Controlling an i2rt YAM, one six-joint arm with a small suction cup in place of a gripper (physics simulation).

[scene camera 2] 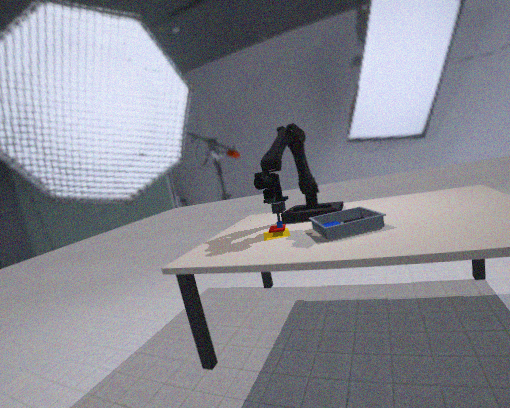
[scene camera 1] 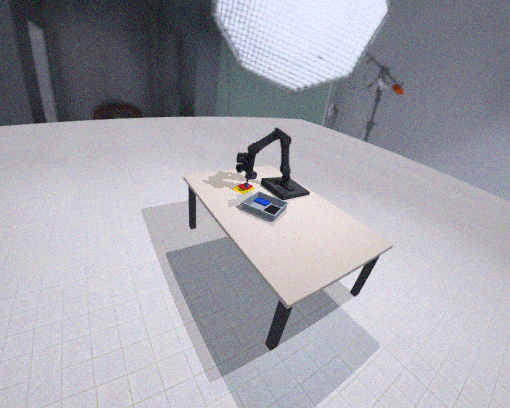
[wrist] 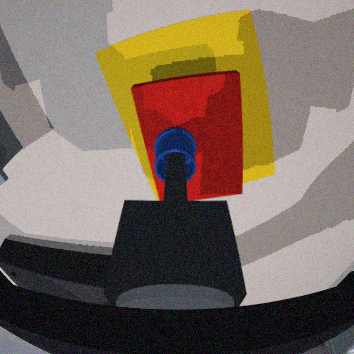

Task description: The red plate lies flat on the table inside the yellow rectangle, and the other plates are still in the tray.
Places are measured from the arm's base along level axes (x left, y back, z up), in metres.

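Where they show: hand, its tool point: (scene camera 2: 280,229) (scene camera 1: 246,187) (wrist: 175,139); arm's base, origin of its link: (scene camera 2: 312,207) (scene camera 1: 283,185).
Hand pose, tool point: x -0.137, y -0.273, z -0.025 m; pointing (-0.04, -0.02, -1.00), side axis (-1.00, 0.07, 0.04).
Note:
Each offset is from my tool point to the centre of the thing.
The red plate {dx -0.013, dy +0.001, dz +0.006 m} (scene camera 1: 244,186) (scene camera 2: 275,229) (wrist: 218,133) hangs flat on my blue suction cup (scene camera 1: 247,183) (scene camera 2: 279,223) (wrist: 174,140), which presses on its top. The plate is directly over the yellow rectangle (scene camera 1: 240,189) (scene camera 2: 271,236) (wrist: 256,105), very low above it or just touching; I cannot tell which. In the wrist view the plate lies within the yellow outline except at the near edge, which the cup mount hides. The grey tray {dx +0.287, dy -0.066, dz +0.009 m} (scene camera 1: 254,211) (scene camera 2: 346,231) stands beside it with a blue plate {dx +0.214, dy -0.024, dz -0.008 m} (scene camera 1: 261,201) (scene camera 2: 331,223) and a black plate {dx +0.340, dy -0.047, dz -0.009 m} (scene camera 1: 272,209) inside.
The arm's black base (scene camera 1: 285,188) (scene camera 2: 310,210) sits on the table behind the tray. The table's near left edge (scene camera 1: 213,214) is close to the yellow rectangle. A light stand (scene camera 1: 379,93) stands beyond the table.

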